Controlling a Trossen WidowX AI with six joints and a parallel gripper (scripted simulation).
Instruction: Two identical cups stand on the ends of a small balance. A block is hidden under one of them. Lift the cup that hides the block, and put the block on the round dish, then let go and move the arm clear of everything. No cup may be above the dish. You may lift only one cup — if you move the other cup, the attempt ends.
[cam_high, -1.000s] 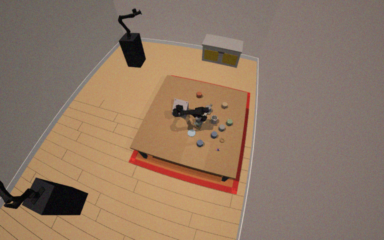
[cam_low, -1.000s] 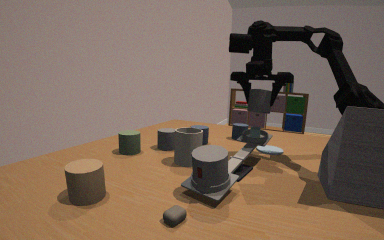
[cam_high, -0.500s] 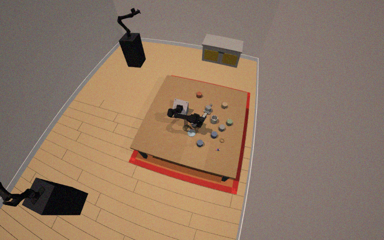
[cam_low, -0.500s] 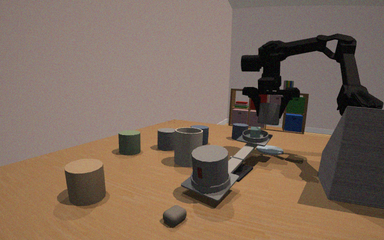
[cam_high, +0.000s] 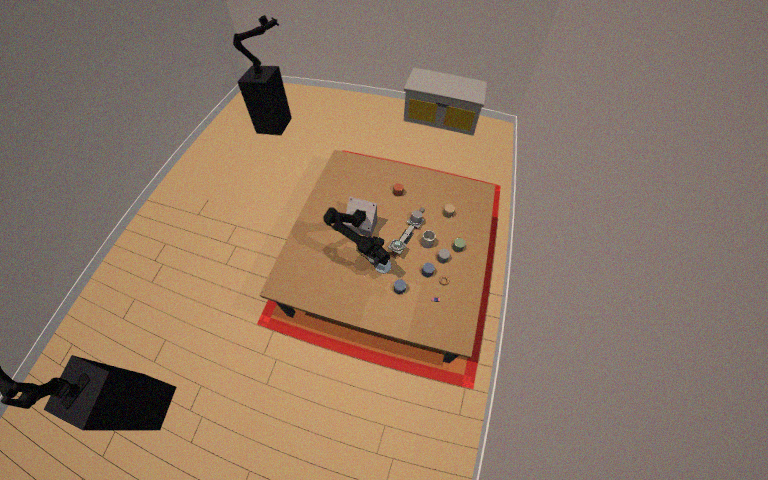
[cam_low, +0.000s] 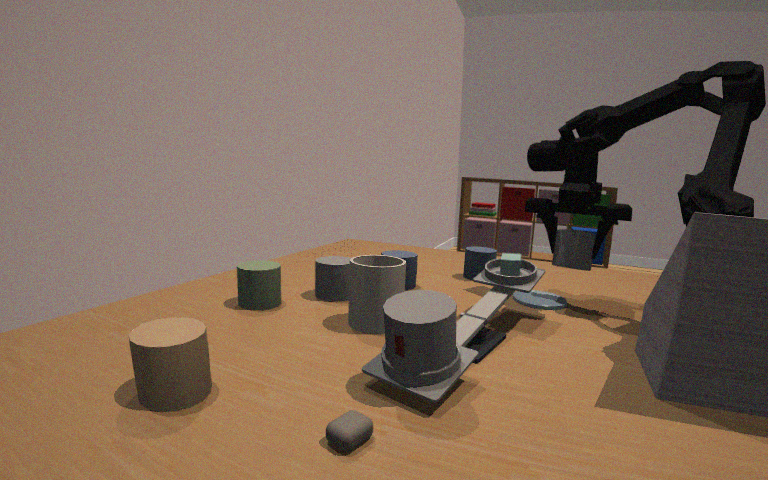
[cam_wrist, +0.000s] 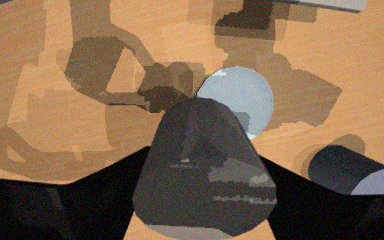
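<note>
My gripper tip is 120 mm short of the pale green block and 130 mm to the right of it. Also, from my gripper tip: pale blue round dish (50 mm ahead, 10 mm to the left, 90 mm below); then grey pebble (230 mm ahead, 480 mm to the left, 80 mm below); then balance (160 mm ahead, 240 mm to the left, 50 mm below).
</note>
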